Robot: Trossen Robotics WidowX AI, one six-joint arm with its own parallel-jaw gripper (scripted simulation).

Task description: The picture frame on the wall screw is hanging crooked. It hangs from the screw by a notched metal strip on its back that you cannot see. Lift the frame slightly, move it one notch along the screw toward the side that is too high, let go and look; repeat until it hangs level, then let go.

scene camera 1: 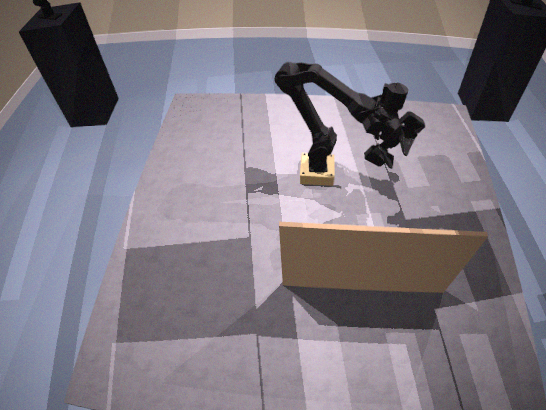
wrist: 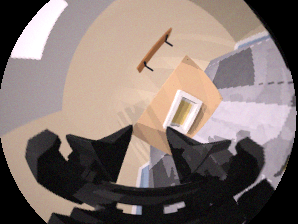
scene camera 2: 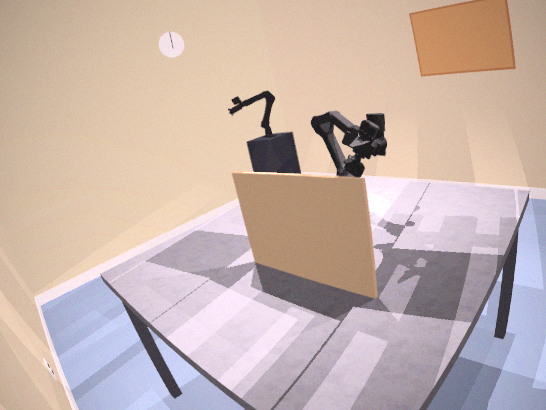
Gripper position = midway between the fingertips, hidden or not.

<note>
I see my gripper (scene camera 1: 397,161), a picture frame (wrist: 185,107) and a tan wall panel (scene camera 2: 318,227).
My gripper also shows in the wrist view (wrist: 149,128) and in scene camera 2 (scene camera 2: 347,154). The tan wall panel is seen too in scene camera 1 (scene camera 1: 313,255) and in the wrist view (wrist: 188,77). Scene camera 1 misses the picture frame, which is hidden by the tan wall panel. Scene camera 2 does not show the picture frame, which is hidden by the tan wall panel.
</note>
